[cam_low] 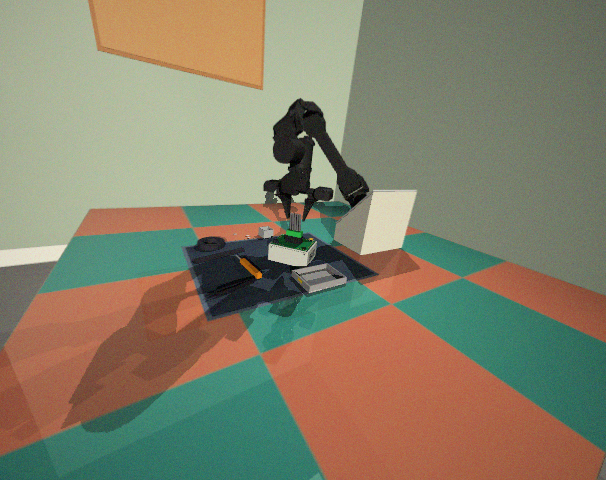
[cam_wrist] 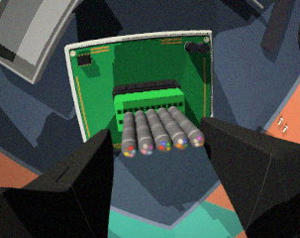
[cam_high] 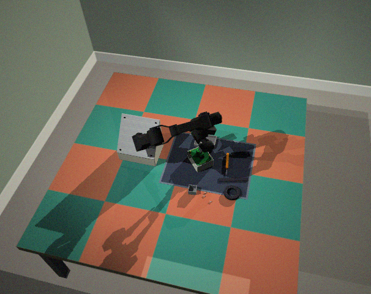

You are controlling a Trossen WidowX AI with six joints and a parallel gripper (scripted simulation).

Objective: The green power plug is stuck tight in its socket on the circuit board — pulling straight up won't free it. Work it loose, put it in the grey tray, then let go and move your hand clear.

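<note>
Now: the green power plug 40 mm below my gripper tip. Round my gripper tip: black bar 200 mm ahead, 120 mm below, 70 mm to the right; then dark mat 120 mm below, 50 mm ahead.
</note>
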